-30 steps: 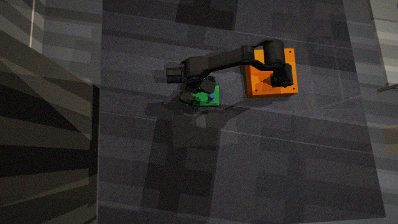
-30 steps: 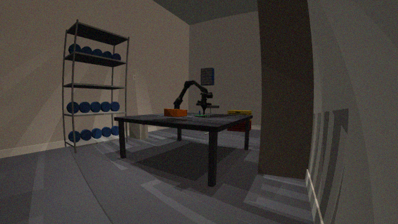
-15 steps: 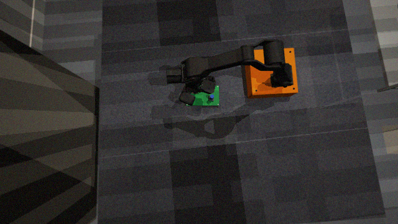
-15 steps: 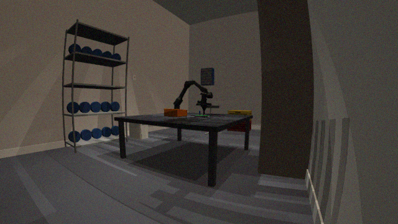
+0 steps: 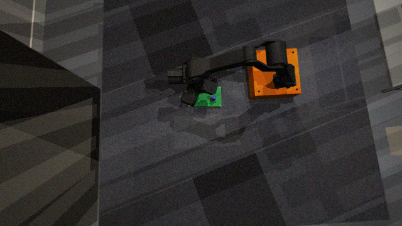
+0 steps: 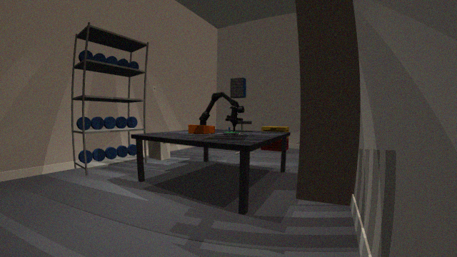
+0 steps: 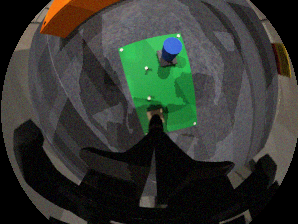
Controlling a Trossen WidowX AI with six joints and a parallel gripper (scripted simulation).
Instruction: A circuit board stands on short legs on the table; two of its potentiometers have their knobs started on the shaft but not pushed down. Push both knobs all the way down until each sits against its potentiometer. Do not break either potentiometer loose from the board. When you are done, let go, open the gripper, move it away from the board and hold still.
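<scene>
Now: the dark knob 2 cm below my gripper tip. Round my gripper tip: blue knob 8 cm behind, 4 cm to the left, 2 cm below.
</scene>
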